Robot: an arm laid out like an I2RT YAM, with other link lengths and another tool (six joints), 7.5 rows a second.
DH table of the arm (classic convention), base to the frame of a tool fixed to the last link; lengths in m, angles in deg. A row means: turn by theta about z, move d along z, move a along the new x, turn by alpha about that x. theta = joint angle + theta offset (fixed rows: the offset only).
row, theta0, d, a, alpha
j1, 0, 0.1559, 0.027, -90
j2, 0, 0, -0.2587, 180
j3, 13.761, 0, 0.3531, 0
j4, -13.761, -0.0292, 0.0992, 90
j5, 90, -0.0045, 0, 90
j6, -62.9, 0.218, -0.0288, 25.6
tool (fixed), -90, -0.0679, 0, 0
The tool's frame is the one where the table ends.
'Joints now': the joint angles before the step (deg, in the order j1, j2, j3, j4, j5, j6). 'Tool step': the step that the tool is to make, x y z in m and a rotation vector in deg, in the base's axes. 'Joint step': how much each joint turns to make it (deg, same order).
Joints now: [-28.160, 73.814, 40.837, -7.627, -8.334, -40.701]
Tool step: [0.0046, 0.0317, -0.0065, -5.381, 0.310, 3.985]
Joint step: [5.276, -2.307, -4.258, 3.661, 4.180, -3.029]
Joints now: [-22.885, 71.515, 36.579, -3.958, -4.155, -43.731]
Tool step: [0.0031, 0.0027, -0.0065, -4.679, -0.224, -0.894]
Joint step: [2.221, 1.143, -1.846, 4.894, 5.077, -1.447]
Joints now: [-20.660, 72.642, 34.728, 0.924, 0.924, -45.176]
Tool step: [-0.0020, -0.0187, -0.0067, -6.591, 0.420, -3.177]
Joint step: [-0.063, 2.988, -1.120, 6.279, 6.227, -3.294]
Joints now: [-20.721, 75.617, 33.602, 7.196, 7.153, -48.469]
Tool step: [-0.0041, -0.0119, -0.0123, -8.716, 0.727, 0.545]
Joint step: [-0.021, 3.259, -3.442, 10.306, 4.113, -7.453]
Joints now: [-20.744, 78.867, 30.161, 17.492, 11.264, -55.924]
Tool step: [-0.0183, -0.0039, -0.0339, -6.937, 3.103, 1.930]
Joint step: [-0.591, 4.773, -5.377, 11.424, 1.694, -7.993]
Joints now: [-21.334, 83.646, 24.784, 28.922, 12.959, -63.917]
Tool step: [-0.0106, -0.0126, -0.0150, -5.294, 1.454, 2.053]
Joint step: [-2.304, 4.626, -2.337, 9.153, -1.188, -7.037]
